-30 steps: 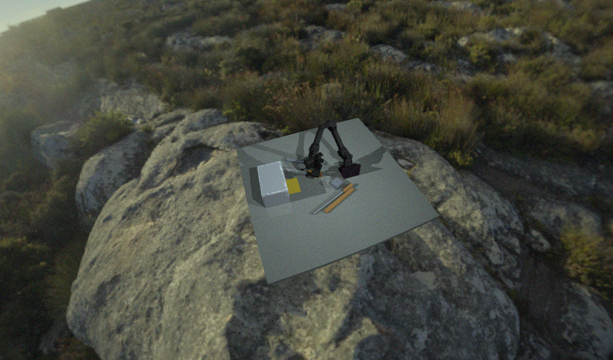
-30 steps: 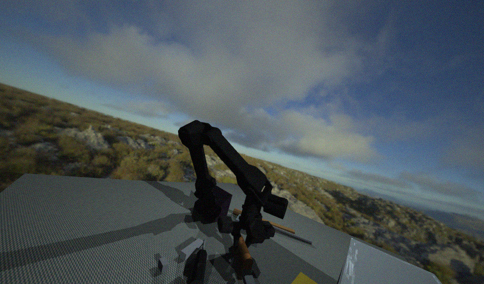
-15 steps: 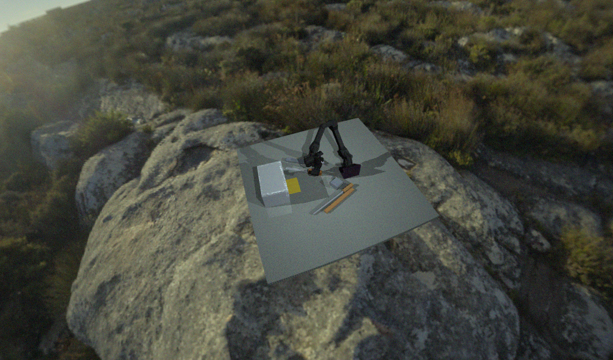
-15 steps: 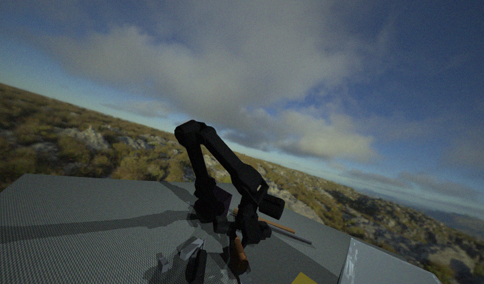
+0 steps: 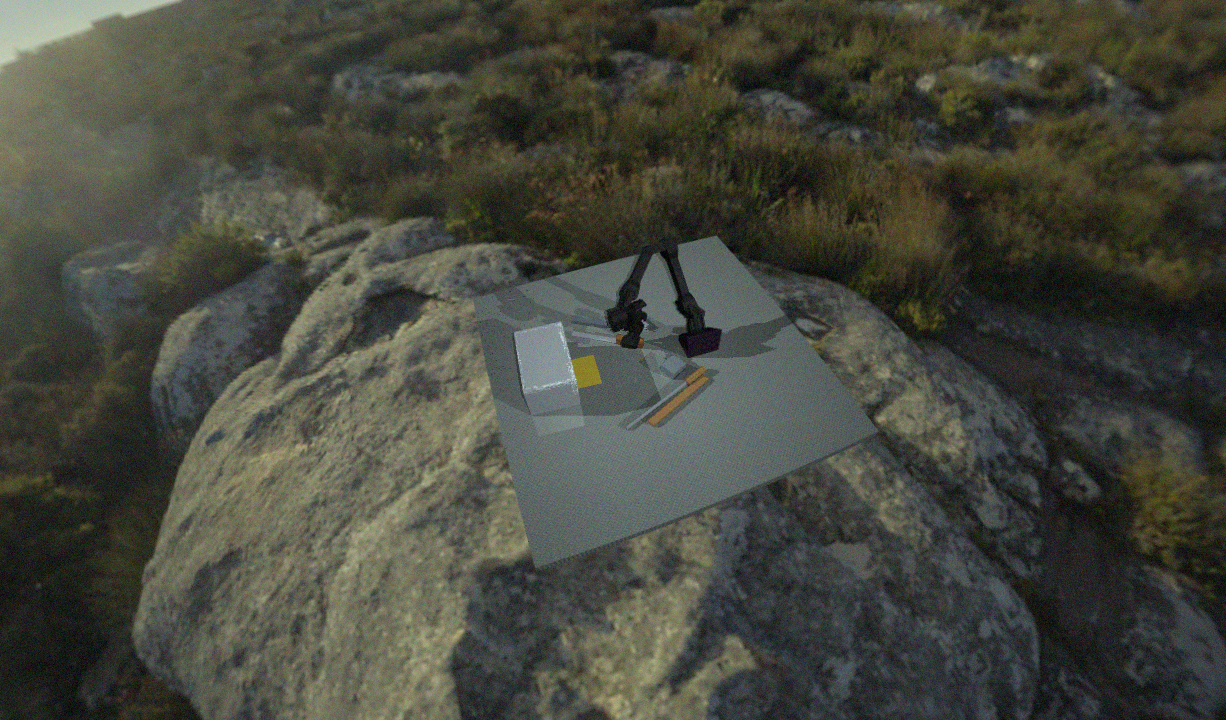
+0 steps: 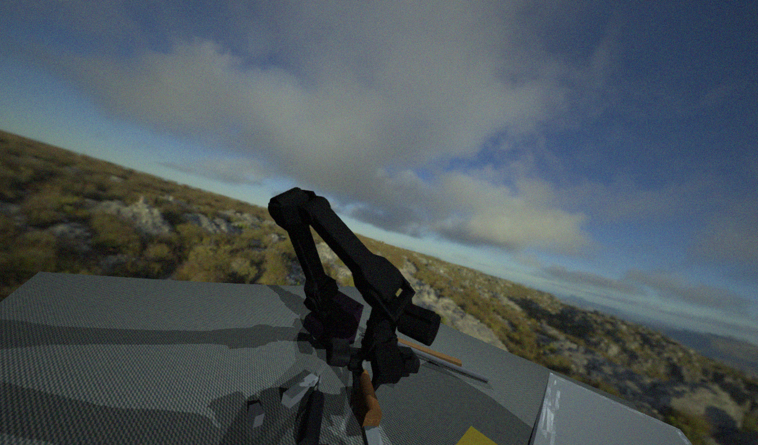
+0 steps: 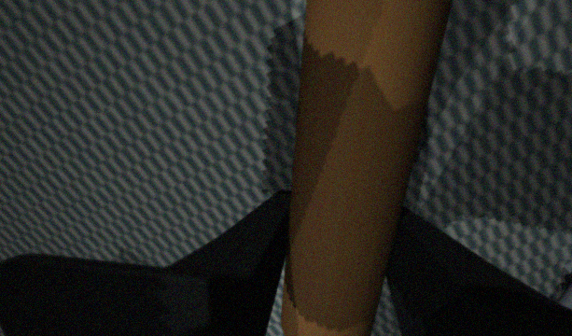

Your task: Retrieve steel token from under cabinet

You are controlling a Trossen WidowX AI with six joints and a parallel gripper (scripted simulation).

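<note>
Right now the grey bar is 10 cm to the right of my gripper tip and 7 cm behind it. Round my gripper tip: grey block (18 cm to the left, 8 cm behind, 1 cm above); then small grey cube (19 cm to the right, 6 cm behind); then wooden stick (32 cm to the left, 3 cm behind).
</note>
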